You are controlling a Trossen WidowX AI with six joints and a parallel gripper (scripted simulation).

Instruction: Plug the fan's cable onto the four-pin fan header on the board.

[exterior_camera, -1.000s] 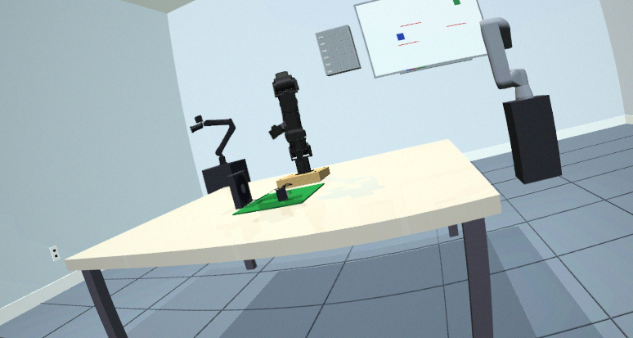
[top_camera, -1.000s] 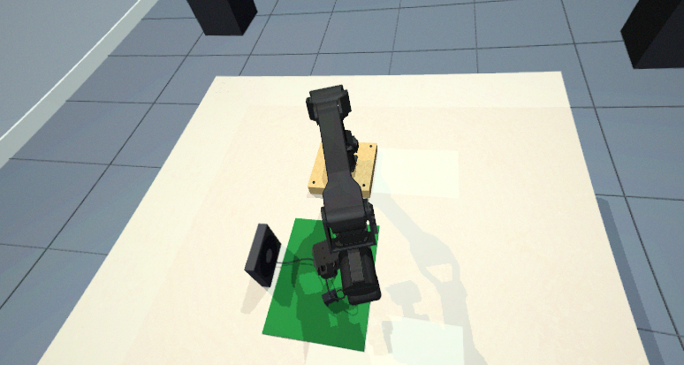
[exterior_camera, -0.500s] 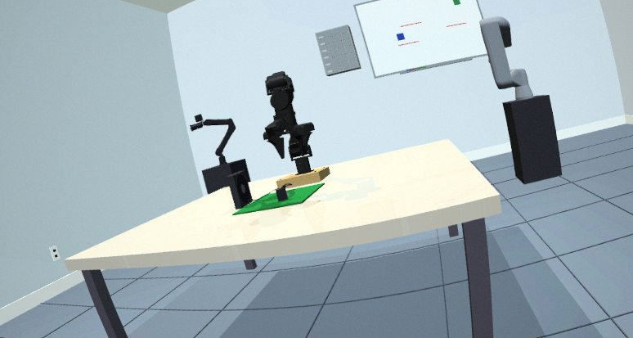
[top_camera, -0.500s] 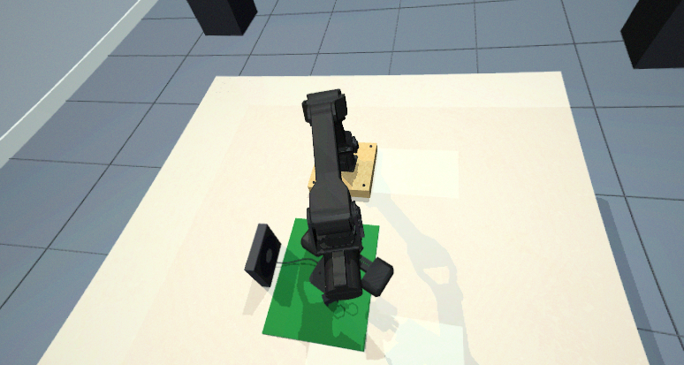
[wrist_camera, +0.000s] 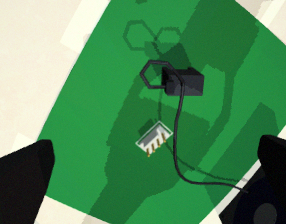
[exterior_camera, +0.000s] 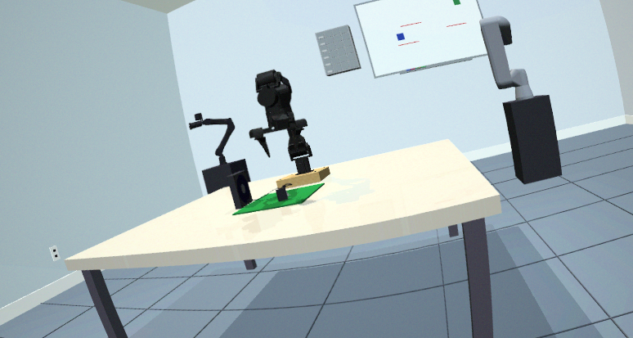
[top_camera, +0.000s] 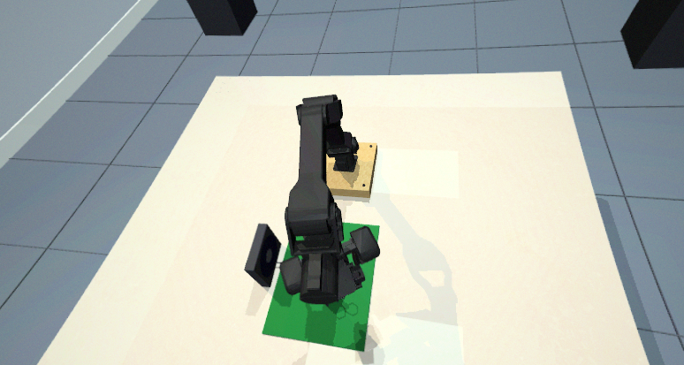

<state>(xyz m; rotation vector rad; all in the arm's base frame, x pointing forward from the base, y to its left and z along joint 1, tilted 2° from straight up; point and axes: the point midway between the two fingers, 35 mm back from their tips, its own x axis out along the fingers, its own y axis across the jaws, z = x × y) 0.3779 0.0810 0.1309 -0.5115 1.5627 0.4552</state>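
The black plug lies 130 mm below my gripper tip, 30 mm to the right of it and 20 mm ahead of it. Also, from my gripper tip: white four-pin fan header: 150 mm below, 50 mm to the right, 50 mm behind; then green board: 160 mm below, 60 mm to the right, 40 mm behind; then black fan: 210 mm to the right, 90 mm below, 40 mm behind.
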